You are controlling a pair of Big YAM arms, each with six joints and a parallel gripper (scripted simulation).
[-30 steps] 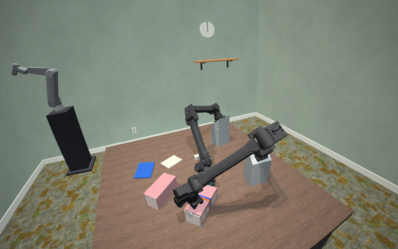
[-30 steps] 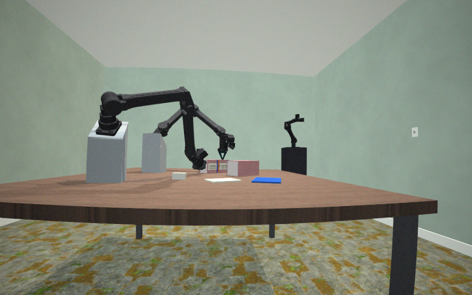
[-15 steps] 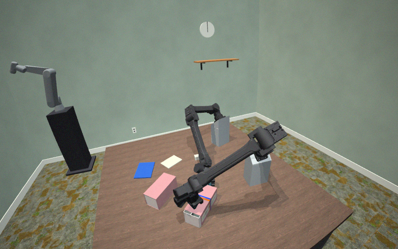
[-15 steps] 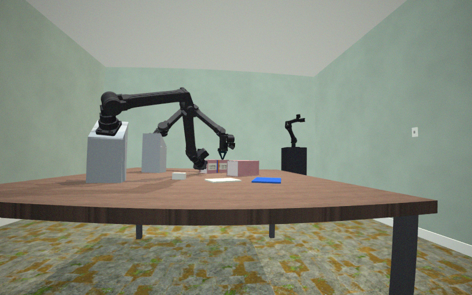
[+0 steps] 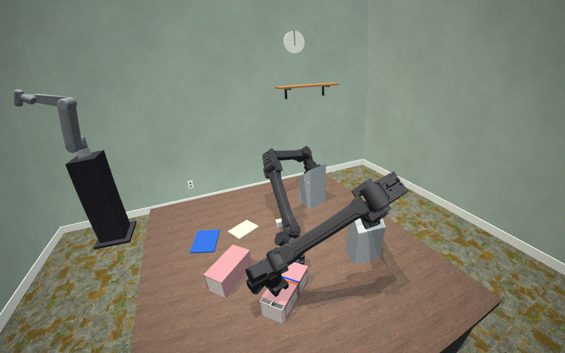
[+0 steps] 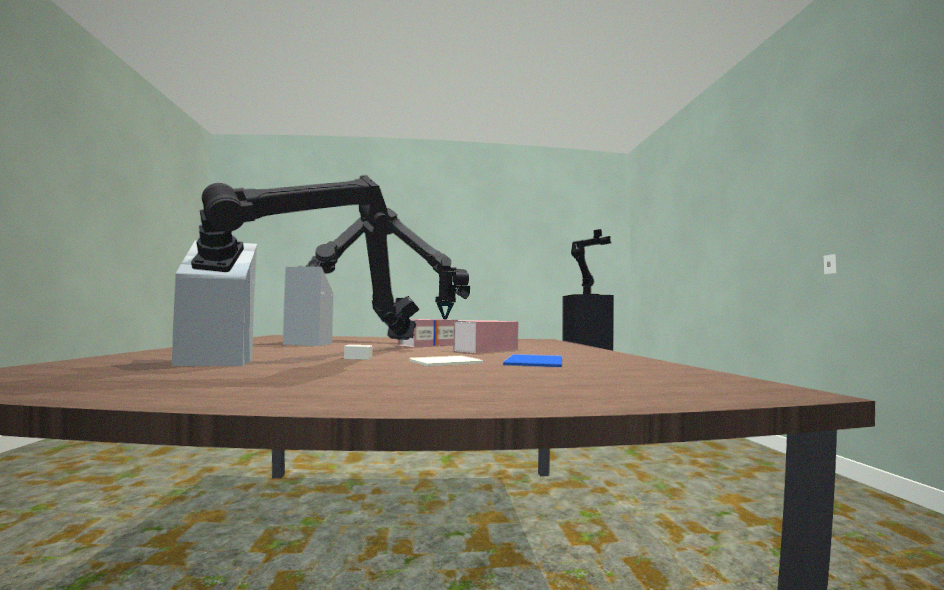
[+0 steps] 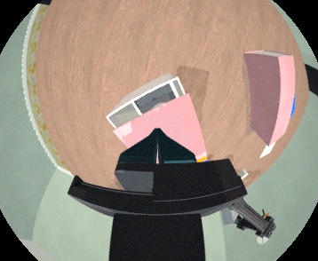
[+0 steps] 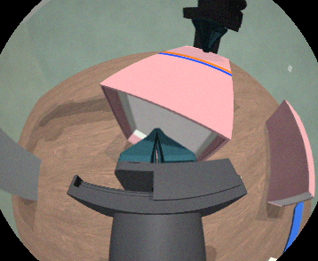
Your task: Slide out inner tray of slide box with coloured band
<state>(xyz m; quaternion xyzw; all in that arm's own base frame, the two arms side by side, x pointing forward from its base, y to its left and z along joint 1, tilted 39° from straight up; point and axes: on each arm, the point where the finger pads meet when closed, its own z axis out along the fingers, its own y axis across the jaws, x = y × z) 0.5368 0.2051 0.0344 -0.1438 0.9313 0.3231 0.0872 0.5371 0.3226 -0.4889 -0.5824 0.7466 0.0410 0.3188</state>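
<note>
Now: right hand 90 mm short of the slide box, 80 mm to the right of it and 10 mm below it. From my right hand the other things lie so: small white block 480 mm to the right, 90 mm behind, 20 mm below; blue pad 490 mm to the right, 410 mm ahead, 30 mm below; cream sheet 520 mm to the right, 160 mm ahead, 30 mm below.
The slide box lies 6 cm behind my left hand, 5 cm to the right of it and 7 cm below it. From my left hand the other things lie so: small white block 23 cm behind, 61 cm to the right, 10 cm below; then blue pad 26 cm ahead, 62 cm to the right, 11 cm below; then cream sheet 2 cm ahead, 65 cm to the right, 11 cm below.
</note>
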